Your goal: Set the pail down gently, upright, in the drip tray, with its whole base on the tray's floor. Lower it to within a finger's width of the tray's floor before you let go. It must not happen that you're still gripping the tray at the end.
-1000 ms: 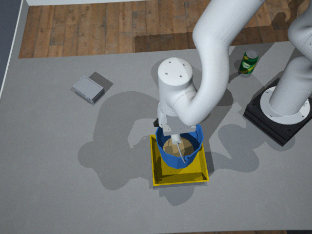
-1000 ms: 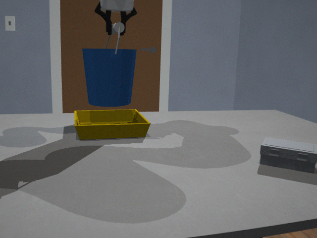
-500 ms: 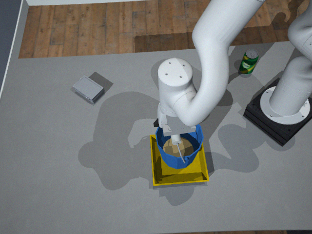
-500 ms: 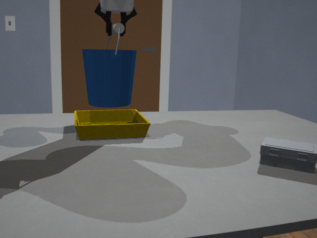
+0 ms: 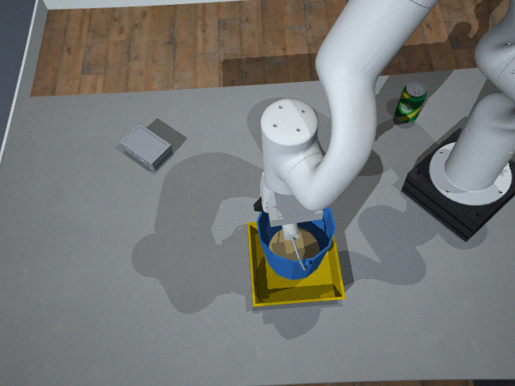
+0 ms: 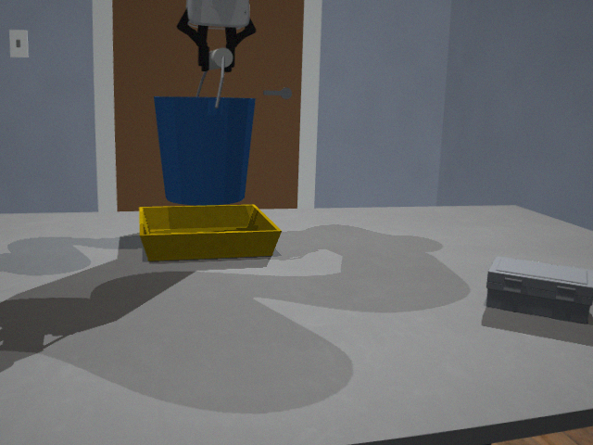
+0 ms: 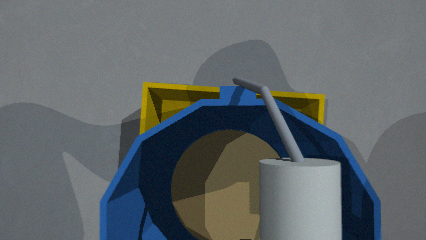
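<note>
Right now the blue pail is 9 cm below my hand and 1 cm behind it. From my hand the other things lie so: grey case: 42 cm ahead, 34 cm to the right, 29 cm below; then pail handle: 3 cm below, 1 cm behind; then yellow drip tray: 30 cm below, 2 cm behind.
</note>
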